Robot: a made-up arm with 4 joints.
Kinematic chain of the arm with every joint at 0, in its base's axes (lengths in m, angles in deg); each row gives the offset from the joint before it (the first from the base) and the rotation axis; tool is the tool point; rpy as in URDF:
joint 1: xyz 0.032 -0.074 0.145 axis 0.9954 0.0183 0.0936
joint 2: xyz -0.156 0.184 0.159 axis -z
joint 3: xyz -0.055 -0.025 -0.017 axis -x
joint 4: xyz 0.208 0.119 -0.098 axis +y
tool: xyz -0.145 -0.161 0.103 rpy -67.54 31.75 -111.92
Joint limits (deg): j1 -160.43..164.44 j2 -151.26..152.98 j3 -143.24..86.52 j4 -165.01..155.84
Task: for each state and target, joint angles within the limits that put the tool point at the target. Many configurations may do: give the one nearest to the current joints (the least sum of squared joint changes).
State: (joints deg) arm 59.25 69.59 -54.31 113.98
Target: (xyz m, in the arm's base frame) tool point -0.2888 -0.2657 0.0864
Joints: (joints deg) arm 93.13 115.70 -27.24 95.35
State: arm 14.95 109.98 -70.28 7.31
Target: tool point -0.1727 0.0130 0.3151
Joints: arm 29.45 89.80 -85.10 4.16
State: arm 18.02 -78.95 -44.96 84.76
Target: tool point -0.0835 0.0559 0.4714
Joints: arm 40.98 -115.80 -47.95 36.43
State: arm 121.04 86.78 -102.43 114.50
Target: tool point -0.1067 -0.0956 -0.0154
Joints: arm 130.79 83.81 -105.38 101.74
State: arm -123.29 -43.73 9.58 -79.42
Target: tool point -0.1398 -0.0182 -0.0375
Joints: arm -77.68 -79.81 -39.14 -50.02
